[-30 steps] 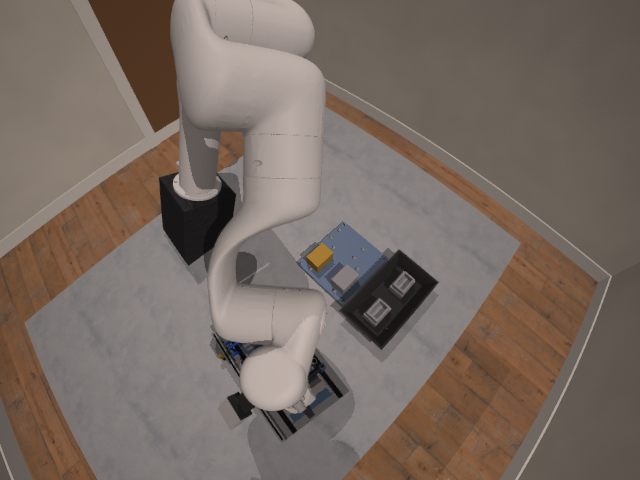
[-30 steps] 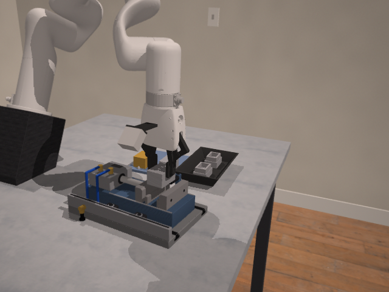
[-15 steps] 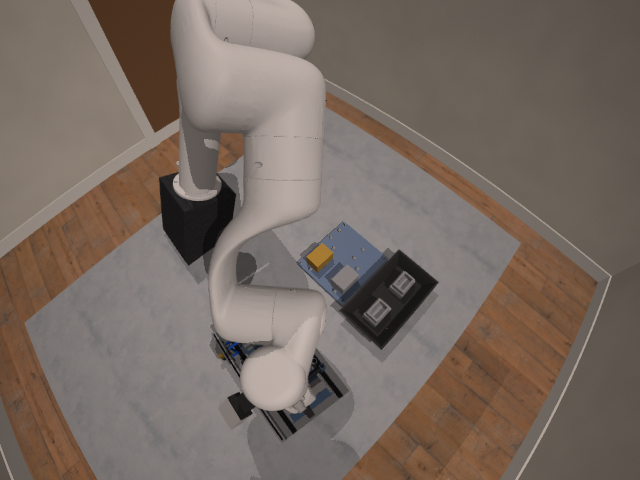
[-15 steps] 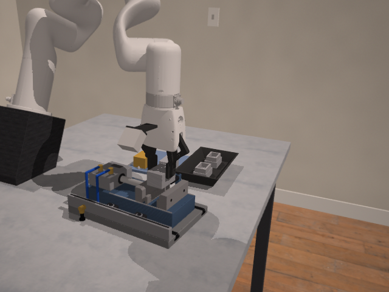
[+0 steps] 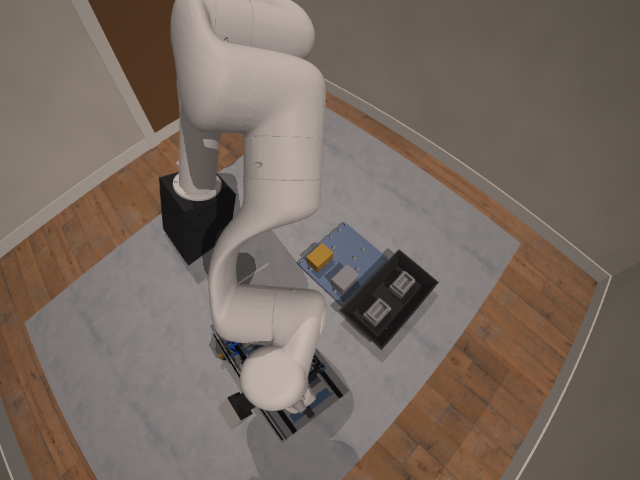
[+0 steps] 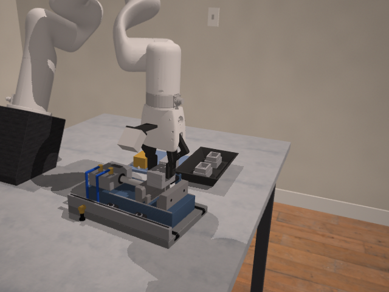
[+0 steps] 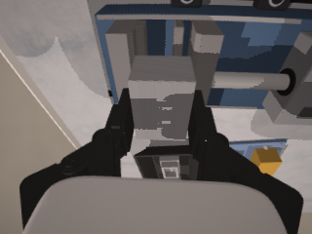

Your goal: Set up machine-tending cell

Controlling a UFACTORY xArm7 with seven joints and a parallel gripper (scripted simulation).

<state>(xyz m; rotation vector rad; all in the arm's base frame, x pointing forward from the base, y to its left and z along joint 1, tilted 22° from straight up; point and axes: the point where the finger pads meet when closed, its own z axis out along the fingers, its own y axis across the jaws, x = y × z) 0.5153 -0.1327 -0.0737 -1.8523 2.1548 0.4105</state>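
My gripper is now 80 mm past the piston rod, 60 mm above it and 20 mm to the right of it. From my hand the other things lie so: grey rail 110 mm below, 80 mm to the right, 80 mm behind; then vise bed 100 mm below, 60 mm behind, 20 mm to the left; then brass blank 280 mm to the left, 190 mm behind, 120 mm below.
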